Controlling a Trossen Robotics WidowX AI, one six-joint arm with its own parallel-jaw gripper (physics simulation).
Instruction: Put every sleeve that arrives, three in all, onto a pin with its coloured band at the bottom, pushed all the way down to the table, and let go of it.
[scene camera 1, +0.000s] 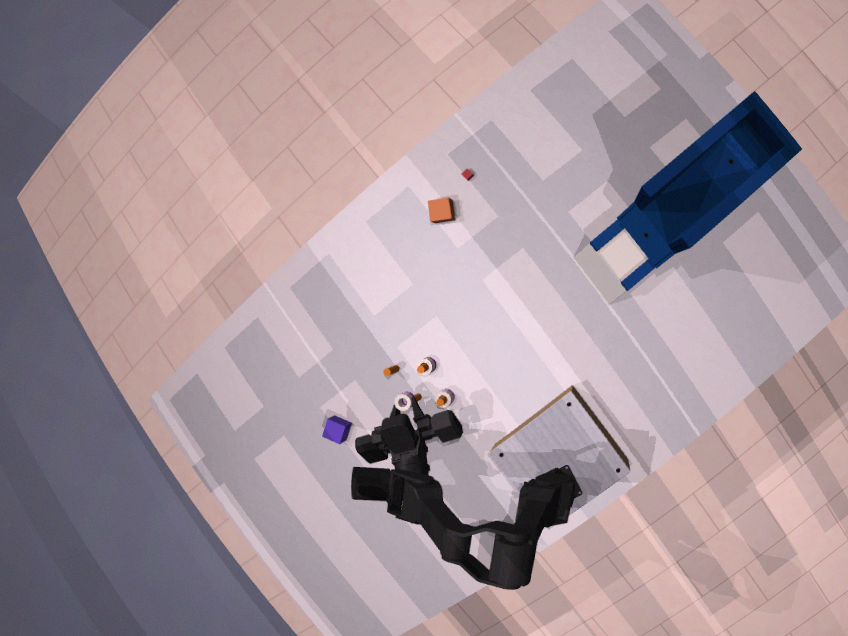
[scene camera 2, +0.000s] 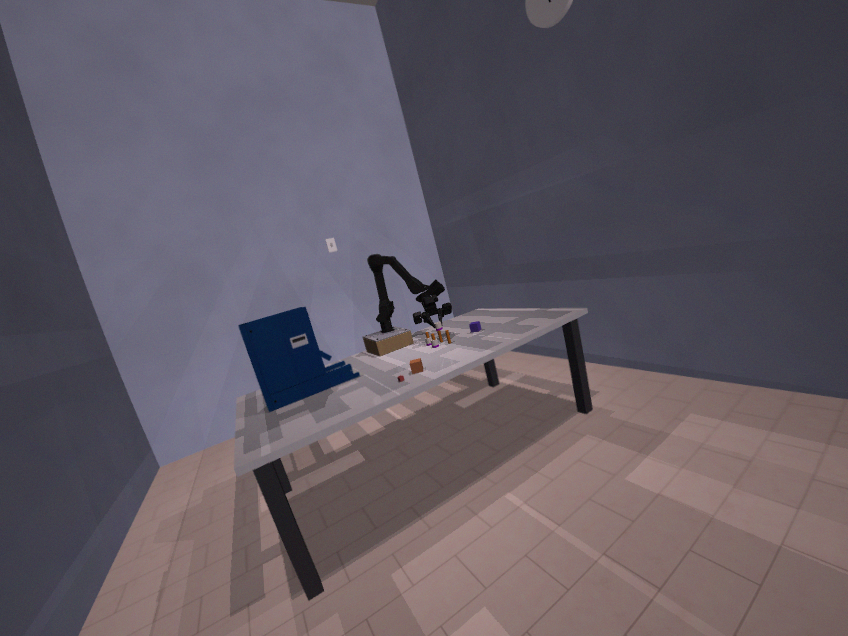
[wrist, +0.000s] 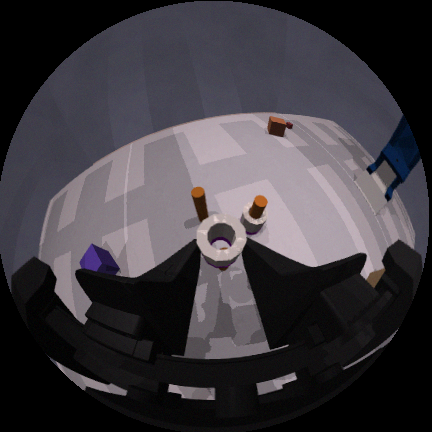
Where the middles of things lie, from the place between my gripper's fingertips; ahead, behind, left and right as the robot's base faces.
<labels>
Now: hand 18 cm to the right of the purple cube (wrist: 96, 258), 5 cm above it and 1 cm short of it.
</labels>
